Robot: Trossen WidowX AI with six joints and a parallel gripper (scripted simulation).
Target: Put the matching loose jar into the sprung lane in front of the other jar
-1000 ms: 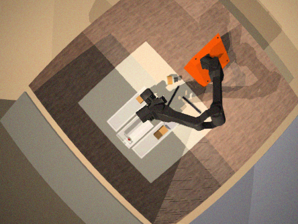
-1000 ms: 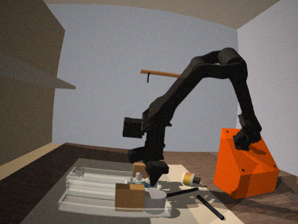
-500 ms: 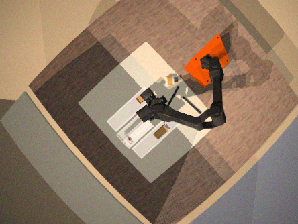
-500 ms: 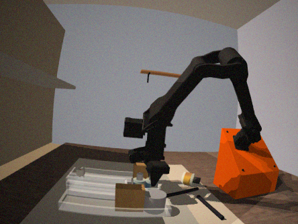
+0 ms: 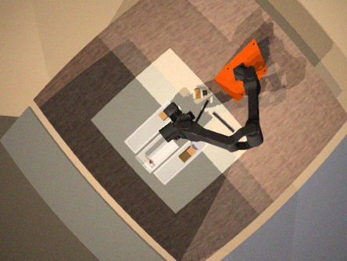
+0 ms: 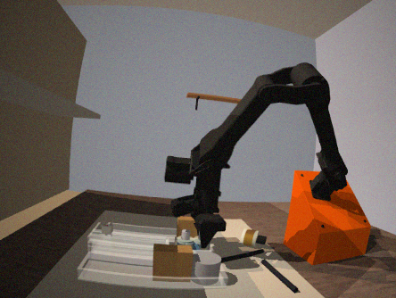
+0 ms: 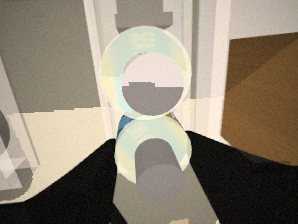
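Right now the grey cylinder is 130 mm to the left of my gripper tip. The rest, counted from my gripper tip: white sprung lane: 150 mm ahead, 40 mm to the left, 10 mm below.
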